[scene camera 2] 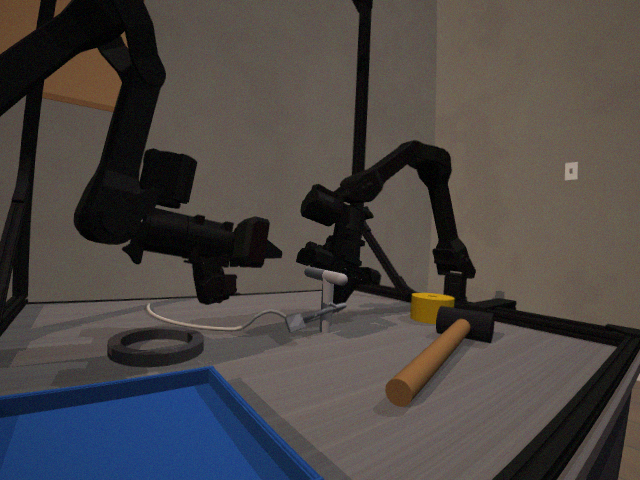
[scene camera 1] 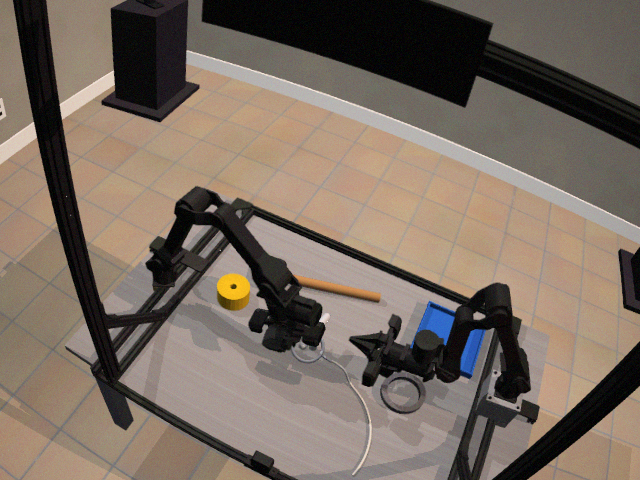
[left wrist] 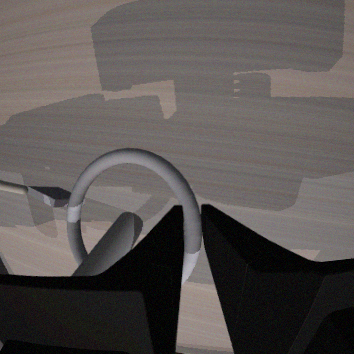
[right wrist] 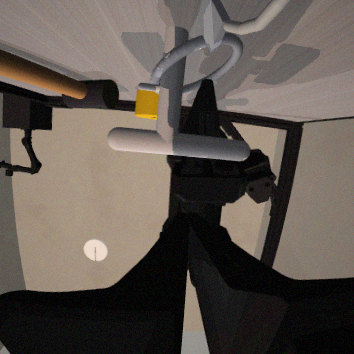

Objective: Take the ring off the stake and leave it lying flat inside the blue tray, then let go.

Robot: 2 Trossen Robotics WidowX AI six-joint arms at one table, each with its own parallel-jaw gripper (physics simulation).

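Frame: origin at the left arm's base, x back, y right, z up, level; millimetres.
Seen in the pictures: left gripper, fingertip midpoint: [scene camera 2: 333, 311] [scene camera 1: 292, 345] [left wrist: 191, 212] [right wrist: 206, 78]; right gripper, fingertip midpoint: [scene camera 2: 281, 254] [scene camera 1: 349, 338] [right wrist: 186, 220]; left arm's base, link origin: [scene camera 1: 164, 278] [right wrist: 181, 115]; right arm's base, link origin: [scene camera 1: 506, 390].
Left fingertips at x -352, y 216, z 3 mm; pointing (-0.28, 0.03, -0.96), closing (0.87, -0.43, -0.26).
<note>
Pixels of each thing's top centre, then the offset from my left fingertips to it. "*": a spot on its surface instead.
- light grey ring, top centre: [left wrist: 75, 248] [right wrist: 195, 90] [scene camera 2: 317, 300] [scene camera 1: 313, 344] dz +27, dx -52, dy +13 mm
- T-topped grey stake, top centre: [right wrist: 180, 155] [scene camera 2: 324, 269] [scene camera 1: 315, 328] dz +83, dx -49, dy +4 mm
- blue tray, top centre: [scene camera 2: 118, 438] [scene camera 1: 450, 336] dz -1, dx -450, dy -21 mm
- white cord, surface spot: [scene camera 2: 206, 328] * dz -21, dx -171, dy +157 mm
- dark grey ring, top centre: [scene camera 2: 157, 338] [scene camera 1: 404, 391] dz -8, dx -280, dy +143 mm
- wooden-handled mallet, top centre: [scene camera 2: 445, 324] [right wrist: 16, 92] [scene camera 1: 325, 279] dz +27, dx -104, dy -205 mm
- yellow cylinder, top centre: [right wrist: 155, 117] [scene camera 2: 432, 296] [scene camera 1: 233, 286] dz +27, dx +153, dy -171 mm
The light grey ring [scene camera 1: 309, 361] [scene camera 2: 329, 310] [left wrist: 132, 155] [right wrist: 238, 54] is around the lower post of the T-topped grey stake [scene camera 1: 325, 318] [scene camera 2: 326, 297] [left wrist: 110, 242] [right wrist: 172, 102], slightly tilted, below the crossbar. A small grey block [scene camera 2: 296, 322] [left wrist: 52, 195] [right wrist: 212, 25] joins it to a white cord. My left gripper [scene camera 2: 342, 298] [left wrist: 191, 212] [right wrist: 206, 78] points down, shut on the ring's side; its fingertips are hidden in scene camera 1. My right gripper [scene camera 1: 352, 339] [scene camera 2: 279, 253] [right wrist: 186, 220] is shut and empty, level, near the stake. The blue tray [scene camera 1: 442, 322] [scene camera 2: 129, 428] is empty where visible.
The white cord [scene camera 1: 369, 418] [scene camera 2: 206, 328] trails over the table. A dark grey ring [scene camera 1: 384, 401] [scene camera 2: 155, 357] lies flat by the tray. A wooden-handled mallet [scene camera 1: 341, 289] [scene camera 2: 429, 361] and a yellow cylinder [scene camera 1: 233, 299] [scene camera 2: 424, 308] are on the table. Black frame rails border it.
</note>
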